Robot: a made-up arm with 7 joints. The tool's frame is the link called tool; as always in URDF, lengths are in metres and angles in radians. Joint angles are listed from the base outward. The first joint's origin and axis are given. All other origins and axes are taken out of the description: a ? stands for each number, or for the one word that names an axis. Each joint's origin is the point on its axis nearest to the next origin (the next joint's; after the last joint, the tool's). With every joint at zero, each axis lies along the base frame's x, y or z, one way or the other. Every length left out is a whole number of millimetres.
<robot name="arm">
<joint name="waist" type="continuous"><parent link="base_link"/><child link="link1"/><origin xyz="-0.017 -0.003 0.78"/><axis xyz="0 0 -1"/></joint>
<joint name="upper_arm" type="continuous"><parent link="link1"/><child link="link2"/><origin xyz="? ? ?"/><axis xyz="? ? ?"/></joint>
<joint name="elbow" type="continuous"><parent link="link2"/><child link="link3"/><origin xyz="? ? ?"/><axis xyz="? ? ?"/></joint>
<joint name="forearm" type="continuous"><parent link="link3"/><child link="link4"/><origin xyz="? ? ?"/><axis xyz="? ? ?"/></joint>
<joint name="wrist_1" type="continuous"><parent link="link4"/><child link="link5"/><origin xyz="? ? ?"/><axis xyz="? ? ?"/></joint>
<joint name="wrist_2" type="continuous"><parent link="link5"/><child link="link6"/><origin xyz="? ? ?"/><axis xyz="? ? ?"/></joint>
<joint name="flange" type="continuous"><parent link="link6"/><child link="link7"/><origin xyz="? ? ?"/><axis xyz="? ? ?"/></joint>
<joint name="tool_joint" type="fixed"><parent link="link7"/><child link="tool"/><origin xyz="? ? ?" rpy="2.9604 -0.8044 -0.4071"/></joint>
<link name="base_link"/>
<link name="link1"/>
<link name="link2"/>
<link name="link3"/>
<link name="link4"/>
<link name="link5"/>
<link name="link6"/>
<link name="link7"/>
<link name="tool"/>
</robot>
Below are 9 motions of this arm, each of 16 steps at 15 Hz.
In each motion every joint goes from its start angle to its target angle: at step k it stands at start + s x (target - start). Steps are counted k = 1, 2, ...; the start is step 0. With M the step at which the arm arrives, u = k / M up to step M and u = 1 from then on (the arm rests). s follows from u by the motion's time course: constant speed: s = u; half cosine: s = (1 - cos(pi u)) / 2; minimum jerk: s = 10 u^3 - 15 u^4 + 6 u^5.
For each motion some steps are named. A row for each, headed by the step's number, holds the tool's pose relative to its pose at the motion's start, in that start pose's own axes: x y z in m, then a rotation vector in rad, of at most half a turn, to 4 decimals.
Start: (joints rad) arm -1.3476 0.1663 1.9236 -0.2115 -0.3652 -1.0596 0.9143
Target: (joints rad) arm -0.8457 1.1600 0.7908 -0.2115 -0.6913 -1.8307 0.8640
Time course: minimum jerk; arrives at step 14
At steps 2, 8, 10, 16:
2: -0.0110 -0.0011 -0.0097 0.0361 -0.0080 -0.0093
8: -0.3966 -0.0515 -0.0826 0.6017 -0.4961 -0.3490
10: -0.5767 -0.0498 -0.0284 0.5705 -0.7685 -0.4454
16: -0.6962 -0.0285 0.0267 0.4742 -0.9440 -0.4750

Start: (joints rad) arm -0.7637 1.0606 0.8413 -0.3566 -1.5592 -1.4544 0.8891
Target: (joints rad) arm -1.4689 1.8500 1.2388 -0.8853 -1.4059 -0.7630 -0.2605
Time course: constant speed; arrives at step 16
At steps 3, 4, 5, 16:
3: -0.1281 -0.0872 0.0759 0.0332 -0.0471 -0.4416
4: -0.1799 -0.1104 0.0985 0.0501 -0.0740 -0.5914
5: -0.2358 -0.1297 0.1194 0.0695 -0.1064 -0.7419
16: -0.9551 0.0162 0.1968 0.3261 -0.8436 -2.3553

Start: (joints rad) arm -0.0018 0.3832 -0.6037 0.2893 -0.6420 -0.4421 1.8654
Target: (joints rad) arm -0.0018 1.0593 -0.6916 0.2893 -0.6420 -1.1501 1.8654
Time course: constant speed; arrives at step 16
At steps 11, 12, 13, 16:
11: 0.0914 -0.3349 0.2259 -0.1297 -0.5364 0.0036
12: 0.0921 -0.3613 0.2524 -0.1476 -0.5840 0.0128
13: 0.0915 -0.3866 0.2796 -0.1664 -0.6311 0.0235
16: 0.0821 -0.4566 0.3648 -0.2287 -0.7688 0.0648

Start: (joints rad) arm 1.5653 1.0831 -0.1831 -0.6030 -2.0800 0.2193 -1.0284
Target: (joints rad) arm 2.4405 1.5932 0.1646 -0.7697 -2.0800 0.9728 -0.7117
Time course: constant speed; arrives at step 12
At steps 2, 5, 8, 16:
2: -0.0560 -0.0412 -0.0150 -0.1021 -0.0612 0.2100
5: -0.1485 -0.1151 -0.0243 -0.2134 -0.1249 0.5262
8: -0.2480 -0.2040 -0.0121 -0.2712 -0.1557 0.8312
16: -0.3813 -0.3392 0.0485 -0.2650 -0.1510 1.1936

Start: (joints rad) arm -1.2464 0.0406 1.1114 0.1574 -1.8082 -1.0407 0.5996
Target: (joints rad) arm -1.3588 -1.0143 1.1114 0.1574 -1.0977 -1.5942 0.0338
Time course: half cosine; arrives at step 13
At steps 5, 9, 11, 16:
5: -0.1019 0.1453 -0.2684 0.3666 0.4418 0.0534
9: -0.3159 0.4549 -0.4848 0.7961 1.1272 0.1927
11: -0.3981 0.5695 -0.5078 0.8971 1.3765 0.2676
16: -0.4279 0.6101 -0.5097 0.9254 1.4675 0.2991

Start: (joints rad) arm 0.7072 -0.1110 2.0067 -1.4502 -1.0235 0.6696 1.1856
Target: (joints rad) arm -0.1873 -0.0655 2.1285 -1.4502 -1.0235 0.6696 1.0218
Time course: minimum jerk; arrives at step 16
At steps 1, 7, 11, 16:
1: 0.0001 0.0004 0.0006 0.0019 -0.0006 0.0000
7: 0.0036 0.0517 0.1171 0.3222 -0.0921 0.0002
11: -0.0112 0.0758 0.2611 0.6908 -0.1795 0.0197
16: -0.0232 0.0742 0.3214 0.8432 -0.2108 0.0344

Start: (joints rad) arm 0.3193 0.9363 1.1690 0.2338 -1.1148 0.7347 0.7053
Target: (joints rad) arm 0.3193 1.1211 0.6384 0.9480 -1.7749 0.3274 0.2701
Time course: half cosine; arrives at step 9
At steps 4, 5, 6, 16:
4: 0.1493 -0.1043 0.0148 0.4371 0.1071 -0.5449
5: 0.2065 -0.1657 0.0269 0.6400 0.1000 -0.7627
6: 0.2545 -0.2332 0.0423 0.8400 0.0627 -0.9543
16: 0.3119 -0.3531 0.0745 1.1620 -0.0550 -1.2099

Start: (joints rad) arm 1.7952 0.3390 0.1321 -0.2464 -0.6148 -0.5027 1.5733
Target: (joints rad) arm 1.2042 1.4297 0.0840 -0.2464 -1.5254 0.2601 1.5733
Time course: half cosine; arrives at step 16
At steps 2, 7, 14, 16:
2: -0.0116 -0.0442 0.0074 -0.0217 0.0018 -0.0882
7: -0.2684 -0.3978 0.0962 -0.1778 0.0508 -0.9331
14: -0.9302 -0.4973 0.2820 -0.2438 0.1575 -2.1879
16: -0.9737 -0.4826 0.2970 -0.2413 0.1609 -2.2694

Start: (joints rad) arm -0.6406 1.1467 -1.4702 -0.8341 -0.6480 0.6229 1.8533
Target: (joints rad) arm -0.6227 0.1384 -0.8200 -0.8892 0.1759 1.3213 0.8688
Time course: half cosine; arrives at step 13
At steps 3, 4, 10, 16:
3: -0.0682 0.0376 -0.1085 -0.0643 0.1462 -0.0237
4: -0.1256 0.0645 -0.1763 -0.1154 0.2334 -0.0376
10: -0.6427 0.2519 -0.3933 -0.3919 0.4018 -0.0146
16: -0.7446 0.2847 -0.3813 -0.3755 0.3611 0.0090

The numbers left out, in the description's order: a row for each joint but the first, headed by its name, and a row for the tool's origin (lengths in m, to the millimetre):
upper_arm: xyz 0.006 -0.032 0, axis 0 1 0
elbow: xyz -0.019 0 0.399, axis 0 0 -1
forearm: xyz 0.017 -0.013 0, axis 0 1 0
wrist_1: xyz 0.005 0 0.416, axis 0 0 -1
wrist_2: xyz 0.008 0.008 0, axis 0 1 0
flange: xyz -0.023 0 0.168, axis 0 0 -1
tool: xyz 0.014 -0.002 0

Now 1 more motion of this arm.
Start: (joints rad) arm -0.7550 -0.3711 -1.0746 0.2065 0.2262 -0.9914 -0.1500
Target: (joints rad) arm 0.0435 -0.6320 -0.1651 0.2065 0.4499 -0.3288 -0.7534
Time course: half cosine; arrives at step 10
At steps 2, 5, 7, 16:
2: 0.0001 -0.0446 0.0015 -0.1459 -0.0204 -0.0949
5: -0.0192 -0.2115 0.0647 -0.7634 -0.1894 -0.3627
7: -0.0449 -0.2945 0.1420 -1.1967 -0.3305 -0.3919
16: -0.0659 -0.3361 0.1968 -1.4804 -0.3956 -0.3269

